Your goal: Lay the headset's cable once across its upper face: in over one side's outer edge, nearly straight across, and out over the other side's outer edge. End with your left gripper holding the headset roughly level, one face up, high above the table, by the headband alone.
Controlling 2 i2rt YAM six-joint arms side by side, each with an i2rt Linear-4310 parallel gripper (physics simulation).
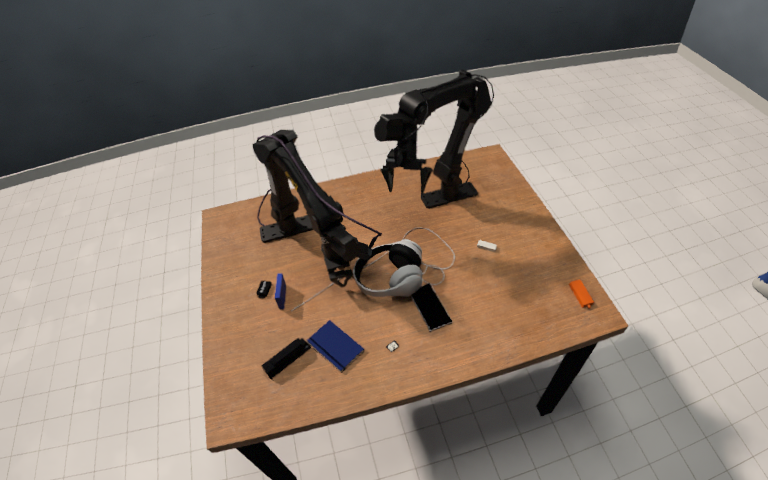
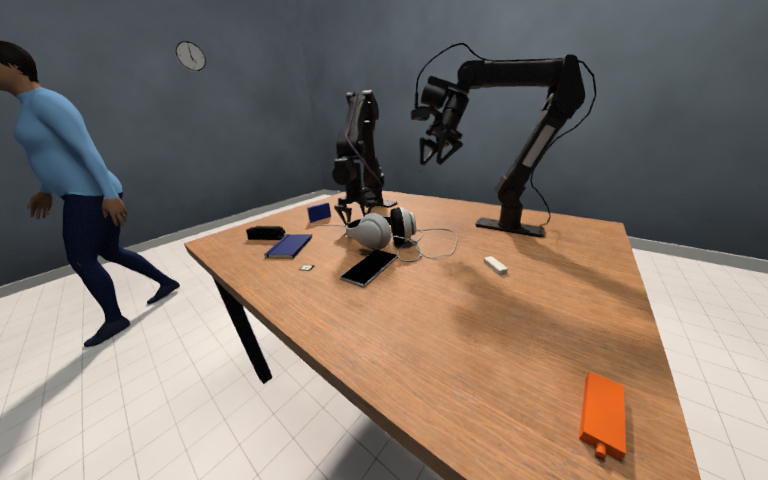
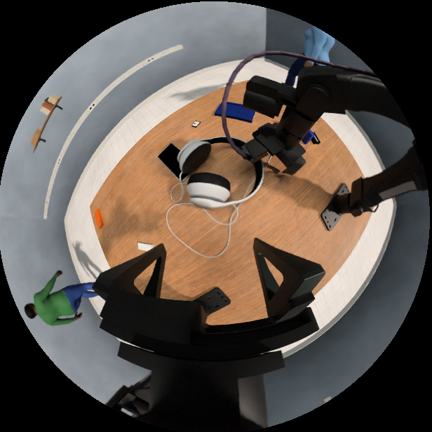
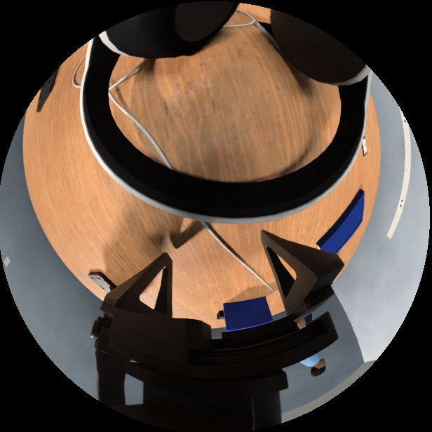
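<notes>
The grey-white headset lies on the table, its black-padded headband toward my right gripper. Its thin cable loops beside the ear cups, runs beneath the headband and stretches out on the table beyond it, toward the upright blue box. My right gripper is open and empty, low beside the headband's outer curve, above the cable's outer stretch. My left gripper is open and empty, high above the table.
A black phone lies against the near ear cup. A blue notebook, black case, small card, upright blue box and small black object lie around. A white block and orange object lie at the right.
</notes>
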